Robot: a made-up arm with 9 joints. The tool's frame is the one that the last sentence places.
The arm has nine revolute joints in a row. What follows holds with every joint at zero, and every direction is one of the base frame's. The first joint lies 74.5 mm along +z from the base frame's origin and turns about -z. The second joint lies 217.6 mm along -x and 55.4 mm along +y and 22.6 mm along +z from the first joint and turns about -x. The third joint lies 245.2 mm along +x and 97.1 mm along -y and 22 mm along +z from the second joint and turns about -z. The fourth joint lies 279.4 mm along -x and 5 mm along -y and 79.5 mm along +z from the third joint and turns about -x. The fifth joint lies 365.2 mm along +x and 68.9 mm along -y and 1.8 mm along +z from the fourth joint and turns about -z. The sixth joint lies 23.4 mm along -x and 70.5 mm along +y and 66.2 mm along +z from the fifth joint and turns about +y. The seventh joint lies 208.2 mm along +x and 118.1 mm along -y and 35.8 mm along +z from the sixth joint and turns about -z. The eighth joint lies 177.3 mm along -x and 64.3 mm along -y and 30.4 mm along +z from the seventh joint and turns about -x. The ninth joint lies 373.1 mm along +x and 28.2 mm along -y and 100.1 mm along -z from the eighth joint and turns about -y. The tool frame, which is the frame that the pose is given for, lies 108.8 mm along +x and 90.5 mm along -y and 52.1 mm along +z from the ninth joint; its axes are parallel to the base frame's.
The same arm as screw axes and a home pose.
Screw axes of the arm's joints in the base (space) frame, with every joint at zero. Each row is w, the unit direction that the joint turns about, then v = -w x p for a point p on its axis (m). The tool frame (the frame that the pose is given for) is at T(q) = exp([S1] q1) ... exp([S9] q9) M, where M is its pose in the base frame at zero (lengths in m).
S1: w 0 0 -1 v 0.0000 0.0000 0.0000
S2: w -1 0 0 v 0.0000 -0.0971 0.0554
S3: w 0 0 -1 v 0.0417 0.0276 0.0000
S4: w -1 0 0 v 0.0000 -0.1986 -0.0467
S5: w 0 0 -1 v 0.1156 0.1134 0.0000
S6: w 0 1 0 v -0.2666 0.0000 0.0900
S7: w 0 0 -1 v 0.1632 0.2982 0.0000
S8: w -1 0 0 v 0.0000 -0.3328 -0.2275
S9: w 0 -1 0 v 0.2327 0.0000 -0.4940
M: xyz 0.6028 -0.3462 0.2848 (m) rpy 0.00 0.00 0.00 (deg, as in URDF)

